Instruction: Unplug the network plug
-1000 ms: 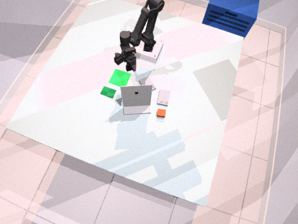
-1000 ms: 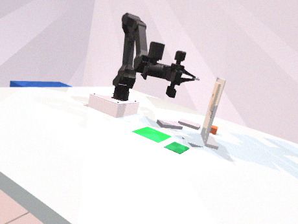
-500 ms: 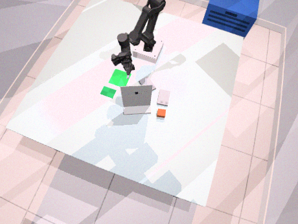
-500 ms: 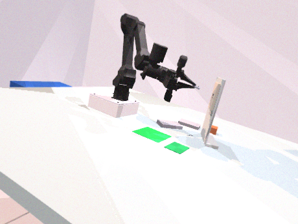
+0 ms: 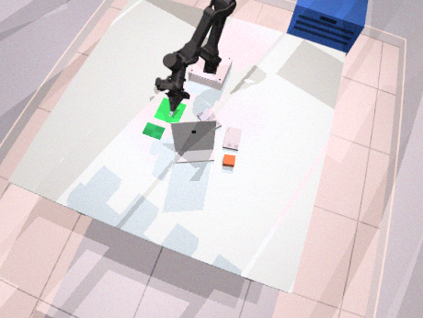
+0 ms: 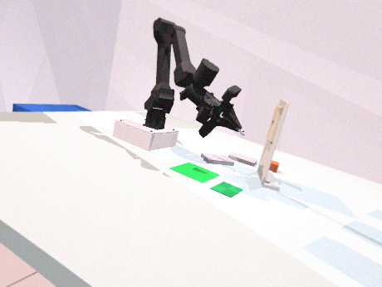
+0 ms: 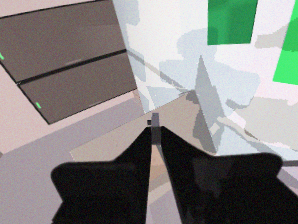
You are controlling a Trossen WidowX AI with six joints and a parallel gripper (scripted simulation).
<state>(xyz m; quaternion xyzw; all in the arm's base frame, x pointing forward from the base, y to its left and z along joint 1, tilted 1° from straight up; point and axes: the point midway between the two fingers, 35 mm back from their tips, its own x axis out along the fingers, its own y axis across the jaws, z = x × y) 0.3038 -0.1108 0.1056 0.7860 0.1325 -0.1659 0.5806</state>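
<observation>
Right now the bright green marked square is 16 cm below my gripper tip, 9 cm behind it and 4 cm to the right of it. The rest, counted from my gripper tip: upright grey panel 11 cm to the left, 10 cm ahead, 4 cm below; grey network plug right at my gripper tip.
</observation>
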